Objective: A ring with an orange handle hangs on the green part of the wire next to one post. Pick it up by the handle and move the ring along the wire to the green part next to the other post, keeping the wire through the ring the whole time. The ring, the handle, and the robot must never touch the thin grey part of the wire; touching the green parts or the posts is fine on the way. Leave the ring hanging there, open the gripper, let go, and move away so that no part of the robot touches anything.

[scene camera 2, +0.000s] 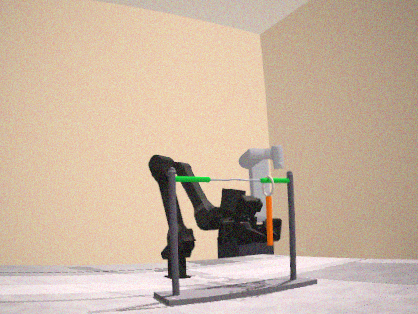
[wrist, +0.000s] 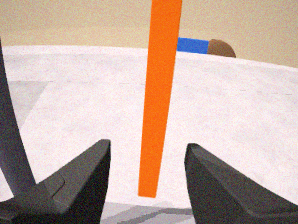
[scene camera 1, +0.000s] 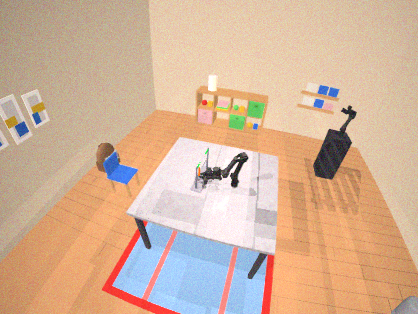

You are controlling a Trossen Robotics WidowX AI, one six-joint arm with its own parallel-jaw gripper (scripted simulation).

Observation:
I see my gripper (scene camera 2: 271, 237).
My gripper also shows in the wrist view (wrist: 148, 151).

